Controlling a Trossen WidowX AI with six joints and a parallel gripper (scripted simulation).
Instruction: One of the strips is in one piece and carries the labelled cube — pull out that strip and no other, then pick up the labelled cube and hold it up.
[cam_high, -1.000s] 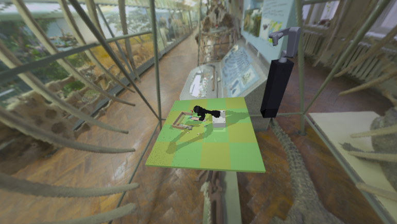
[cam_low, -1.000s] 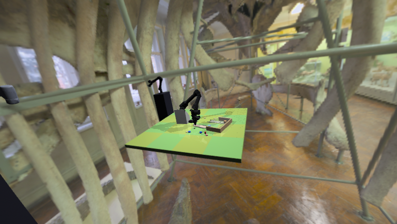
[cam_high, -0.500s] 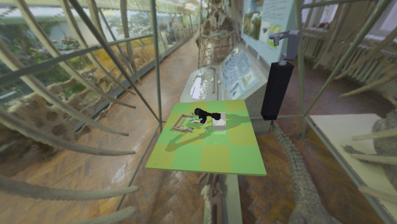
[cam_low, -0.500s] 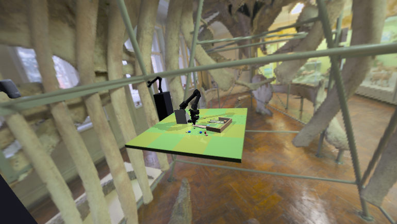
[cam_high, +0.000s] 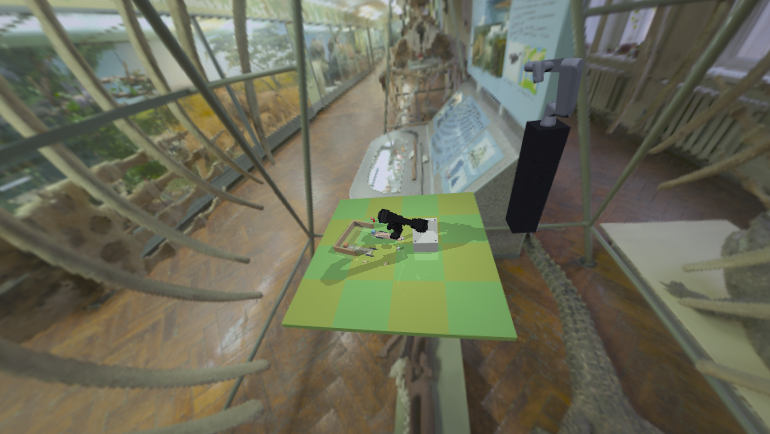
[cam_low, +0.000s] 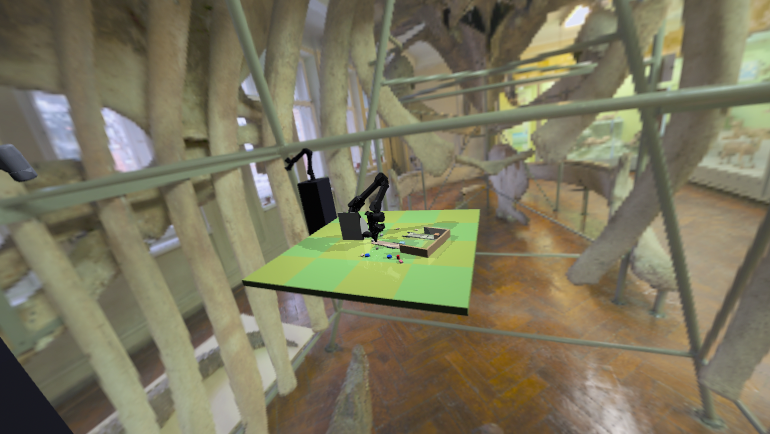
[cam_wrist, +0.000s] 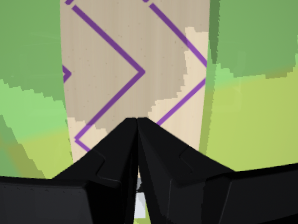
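Now: the strip 10 cm ahead of my gripper tip and 3 cm to the right of it. Round my gripper tip: pink cube (25 cm ahead, 26 cm to the right).
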